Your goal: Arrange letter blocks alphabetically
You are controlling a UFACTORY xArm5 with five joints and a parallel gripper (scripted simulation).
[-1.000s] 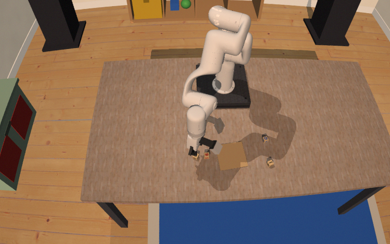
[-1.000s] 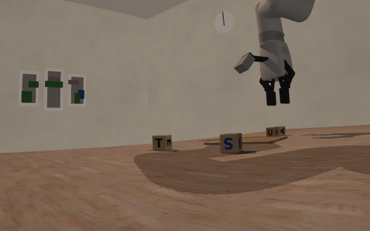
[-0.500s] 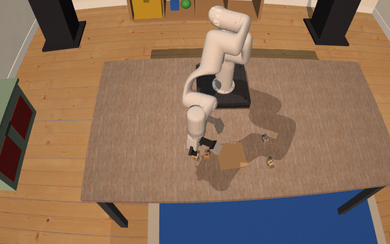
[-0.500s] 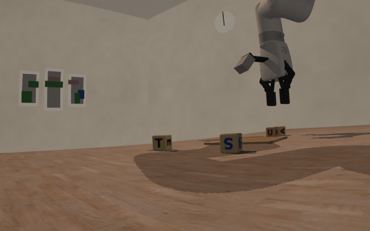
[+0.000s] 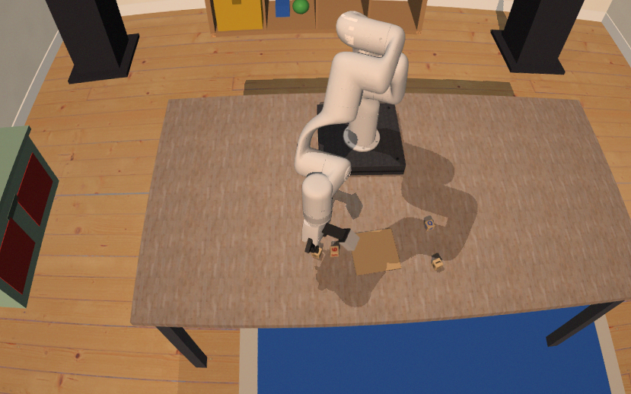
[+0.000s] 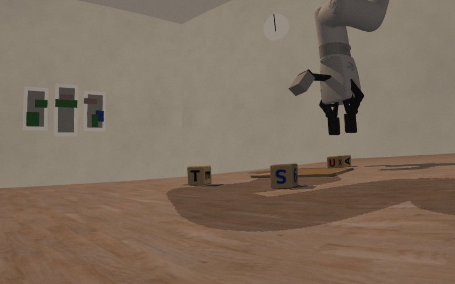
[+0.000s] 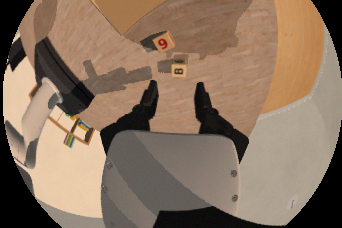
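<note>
The letter block lies 5 cm to the left of my hand and 8 cm below it. The rest, counted from my hand: tan mat 18 cm to the left, 9 cm below.
</note>
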